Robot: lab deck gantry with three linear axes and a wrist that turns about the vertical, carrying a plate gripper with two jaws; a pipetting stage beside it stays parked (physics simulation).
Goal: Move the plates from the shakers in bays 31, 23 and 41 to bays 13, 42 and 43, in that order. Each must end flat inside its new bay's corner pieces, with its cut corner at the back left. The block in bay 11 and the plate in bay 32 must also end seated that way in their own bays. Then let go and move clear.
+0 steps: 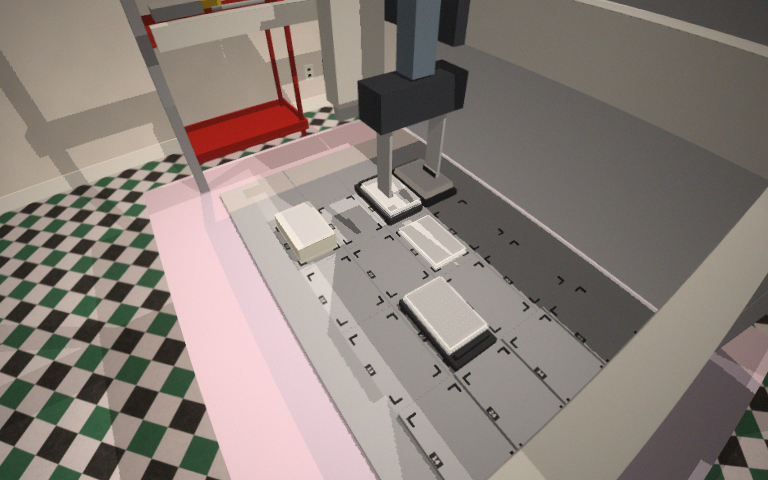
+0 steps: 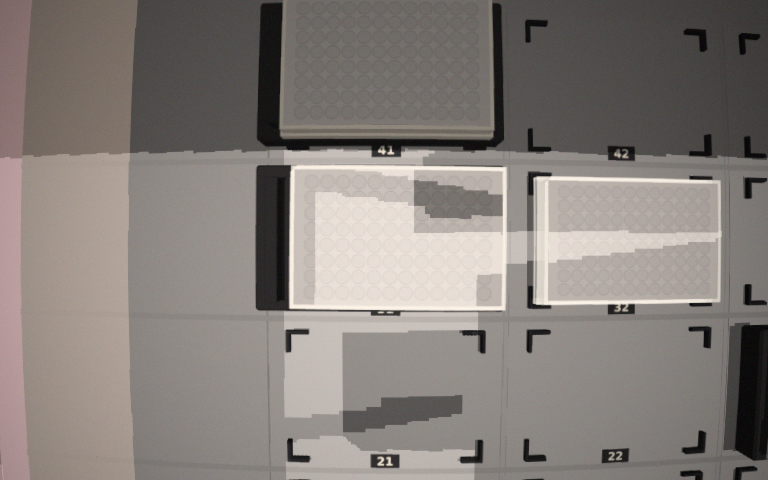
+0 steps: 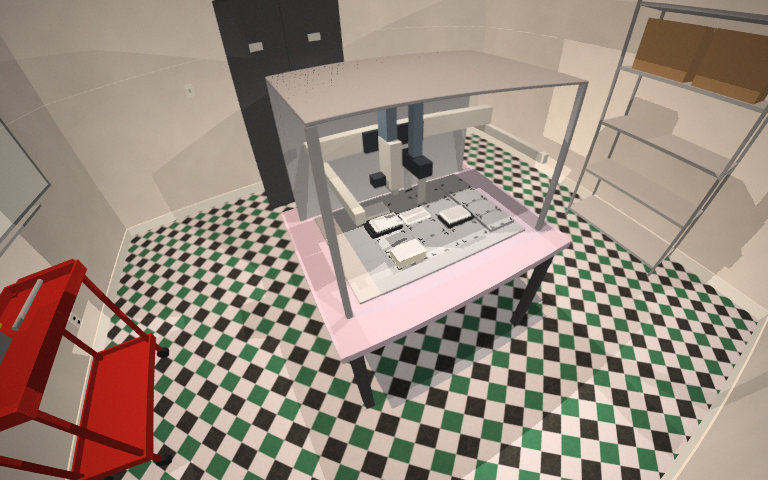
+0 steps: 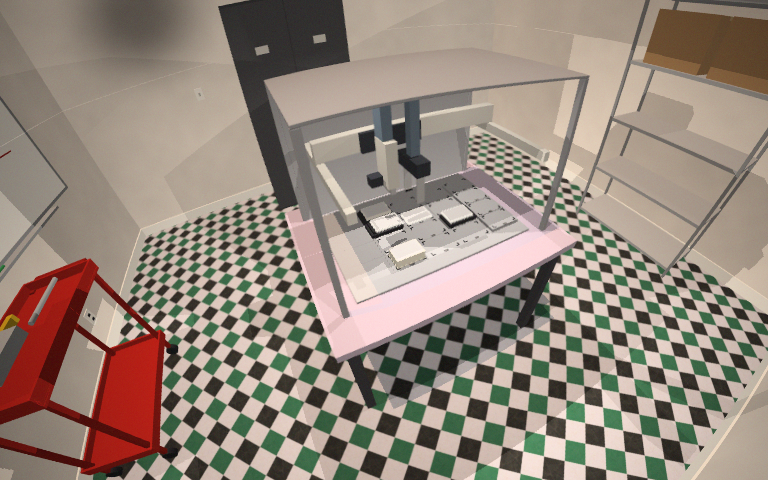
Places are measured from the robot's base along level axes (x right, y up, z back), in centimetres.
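Pixels of known places: gripper, fingertip midpoint: (image 1: 408,182) (image 3: 414,196) (image 4: 414,196); robot's base, origin of the base link: (image 1: 277,228) (image 3: 399,269) (image 4: 397,269).
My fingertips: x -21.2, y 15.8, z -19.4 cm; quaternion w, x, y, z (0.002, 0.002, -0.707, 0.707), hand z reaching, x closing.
Ahead of a thing's pixels: the offset from my fingertips to its top centre. "spot": to the spot under its first point.
My gripper (image 1: 414,185) (image 4: 414,195) is open and empty, its jaws above the plate @(dx -4.6, dy -12.1, dz +12.3 cm) (image 1: 404,206) (image 2: 396,237) (image 3: 385,222) on bay 31's shaker @(spot: dx -4.6, dy -12.7, dz +19.8 cm) (image 2: 269,237). Another plate @(dx -15.0, dy -12.1, dz +13.0 cm) (image 1: 416,174) (image 2: 385,62) (image 4: 376,211) rests on bay 41's shaker @(spot: dx -12.4, dy -12.7, dz +19.9 cm) (image 2: 269,107). A thin plate @(dx -4.5, dy -14.3, dz -3.4 cm) (image 1: 433,240) (image 2: 628,243) (image 3: 415,215) lies in bay 32. A plate @(dx +6.0, dy -12.1, dz -19.4 cm) (image 1: 444,314) (image 3: 454,213) (image 4: 456,214) sits on bay 23's shaker (image 1: 475,352) (image 2: 756,390). The cream block @(dx +16.9, dy -11.6, dz +13.0 cm) (image 1: 305,229) (image 3: 407,253) (image 4: 407,253) stands in bay 11. Bays 13, 42 and 43 hold no plate. The cut corners are too small to tell.
The parked pipetting stage (image 3: 390,164) (image 4: 386,164) hangs to the left of the gripper. Low black corner pieces mark the bays. Grey posts @(spot: dx +32.8, dy +25.4, dz +45.0 cm) (image 3: 331,226) (image 4: 322,226) stand at the table's edges. A red cart (image 1: 249,124) (image 3: 113,396) stands to the left.
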